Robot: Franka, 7 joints.
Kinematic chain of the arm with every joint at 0, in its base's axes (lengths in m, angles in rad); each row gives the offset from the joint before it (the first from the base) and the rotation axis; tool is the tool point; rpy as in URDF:
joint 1: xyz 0 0 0.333 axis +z
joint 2: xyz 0 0 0 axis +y
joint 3: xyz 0 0 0.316 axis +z
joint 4: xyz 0.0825 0 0 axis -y
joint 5: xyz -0.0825 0 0.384 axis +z
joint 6: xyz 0 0 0 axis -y
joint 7: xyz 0.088 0 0 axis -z
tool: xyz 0 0 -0.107 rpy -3.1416 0 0
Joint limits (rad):
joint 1: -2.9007..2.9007
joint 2: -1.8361..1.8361
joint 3: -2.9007..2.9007
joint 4: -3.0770..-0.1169
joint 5: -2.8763..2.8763
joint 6: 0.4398..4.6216
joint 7: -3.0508..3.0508
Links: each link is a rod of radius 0.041 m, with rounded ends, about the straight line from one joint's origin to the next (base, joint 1, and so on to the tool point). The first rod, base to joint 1, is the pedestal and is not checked.
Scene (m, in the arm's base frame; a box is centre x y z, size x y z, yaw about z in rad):
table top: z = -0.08
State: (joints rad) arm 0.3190 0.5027 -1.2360 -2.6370 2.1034 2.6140 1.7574
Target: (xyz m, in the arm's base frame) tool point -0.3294 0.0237 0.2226
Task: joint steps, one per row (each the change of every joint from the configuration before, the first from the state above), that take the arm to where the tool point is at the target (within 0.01 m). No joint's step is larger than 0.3 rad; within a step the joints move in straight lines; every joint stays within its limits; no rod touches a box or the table.
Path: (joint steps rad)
1: -0.2833 -0.0849 -0.2460 -0.0413 -0.0193 0.0459 0.0000
2: -0.2833 -0.0849 -0.2460 -0.0413 -0.0194 0.0459 0.0000
3: -0.2833 -0.0849 -0.2460 -0.0413 -0.0193 0.0459 0.0000
4: -0.2833 -0.0850 -0.2461 -0.0413 -0.0193 0.0459 0.0000

